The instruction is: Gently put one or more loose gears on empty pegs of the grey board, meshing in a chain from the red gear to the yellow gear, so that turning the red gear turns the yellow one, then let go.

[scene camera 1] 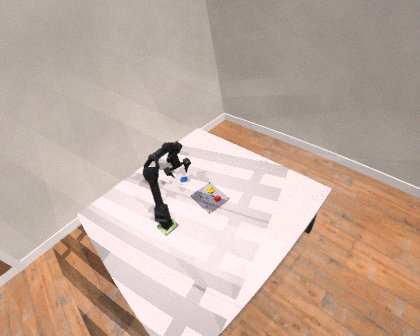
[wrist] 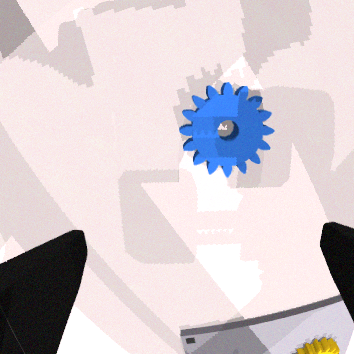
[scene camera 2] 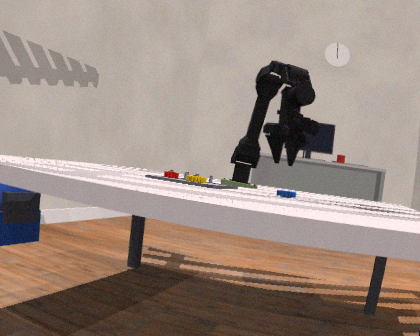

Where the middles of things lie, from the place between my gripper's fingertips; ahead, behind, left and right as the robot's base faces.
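Blue gear (wrist: 233,149) 2 cm to the left of my hand, 3 cm ahead of it, 8 cm below it. Grey board (wrist: 320,319), from my hand: 25 cm to the right, 1 cm ahead, 8 cm below.
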